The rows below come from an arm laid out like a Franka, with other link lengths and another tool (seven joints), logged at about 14 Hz.
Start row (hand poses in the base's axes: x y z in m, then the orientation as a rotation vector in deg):
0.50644, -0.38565, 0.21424, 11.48, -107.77, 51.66
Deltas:
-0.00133, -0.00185, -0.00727, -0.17, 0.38, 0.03
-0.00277, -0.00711, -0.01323, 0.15, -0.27, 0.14
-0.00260, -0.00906, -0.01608, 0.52, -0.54, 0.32
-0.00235, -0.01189, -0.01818, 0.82, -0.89, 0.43
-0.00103, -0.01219, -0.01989, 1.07, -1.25, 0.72
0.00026, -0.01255, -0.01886, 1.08, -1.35, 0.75
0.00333, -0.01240, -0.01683, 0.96, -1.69, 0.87
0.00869, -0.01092, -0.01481, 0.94, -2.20, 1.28
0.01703, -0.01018, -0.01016, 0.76, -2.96, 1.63
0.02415, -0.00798, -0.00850, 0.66, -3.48, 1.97
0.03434, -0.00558, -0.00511, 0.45, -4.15, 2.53
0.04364, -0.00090, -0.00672, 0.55, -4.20, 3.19
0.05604, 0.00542, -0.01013, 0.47, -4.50, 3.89
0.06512, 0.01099, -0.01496, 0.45, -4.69, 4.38
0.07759, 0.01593, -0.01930, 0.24, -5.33, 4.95
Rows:
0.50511, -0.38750, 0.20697, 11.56, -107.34, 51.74
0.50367, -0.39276, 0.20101, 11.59, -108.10, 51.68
0.50384, -0.39471, 0.19816, 11.88, -108.54, 51.53
0.50409, -0.39754, 0.19606, 12.02, -109.01, 51.42
0.50541, -0.39784, 0.19435, 12.30, -109.48, 51.47
0.50670, -0.39820, 0.19538, 12.29, -109.58, 51.51
0.50977, -0.39805, 0.19741, 12.19, -109.84, 51.78
0.51513, -0.39657, 0.19943, 12.36, -110.32, 52.21
0.52347, -0.39583, 0.20408, 12.27, -110.96, 52.81
0.53059, -0.39363, 0.20574, 12.32, -111.41, 53.26
0.54078, -0.39123, 0.20913, 12.45, -111.95, 54.01
0.55008, -0.38655, 0.20752, 13.13, -112.07, 54.38
0.56248, -0.38023, 0.20411, 13.64, -112.34, 55.01
0.57156, -0.37466, 0.19928, 14.03, -112.52, 55.41
0.58403, -0.36972, 0.19494, 14.18, -113.03, 56.17

